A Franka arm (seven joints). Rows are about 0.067 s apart.
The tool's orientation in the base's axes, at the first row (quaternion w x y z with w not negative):
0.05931, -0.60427, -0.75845, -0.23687
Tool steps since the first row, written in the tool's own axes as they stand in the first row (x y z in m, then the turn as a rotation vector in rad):
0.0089, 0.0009, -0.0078, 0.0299, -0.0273, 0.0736
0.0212, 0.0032, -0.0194, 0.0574, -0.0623, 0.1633
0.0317, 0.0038, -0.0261, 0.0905, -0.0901, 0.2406
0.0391, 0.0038, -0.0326, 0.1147, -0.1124, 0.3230
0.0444, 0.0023, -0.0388, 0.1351, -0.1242, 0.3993
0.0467, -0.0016, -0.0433, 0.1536, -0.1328, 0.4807
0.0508, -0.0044, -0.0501, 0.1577, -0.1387, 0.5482
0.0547, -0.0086, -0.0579, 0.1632, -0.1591, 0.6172
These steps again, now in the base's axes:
-0.0030, 0.0047, 0.0105, -0.0192, 0.0540, -0.0614
-0.0064, 0.0110, 0.0260, -0.0419, 0.1116, -0.1402
-0.0099, 0.0175, 0.0360, -0.0617, 0.1699, -0.2038
-0.0131, 0.0213, 0.0445, -0.0729, 0.2234, -0.2737
-0.0171, 0.0231, 0.0515, -0.0744, 0.2726, -0.3366
-0.0223, 0.0226, 0.0552, -0.0714, 0.3227, -0.4038
-0.0273, 0.0229, 0.0620, -0.0648, 0.3545, -0.4634
-0.0339, 0.0223, 0.0691, -0.0720, 0.3859, -0.5280

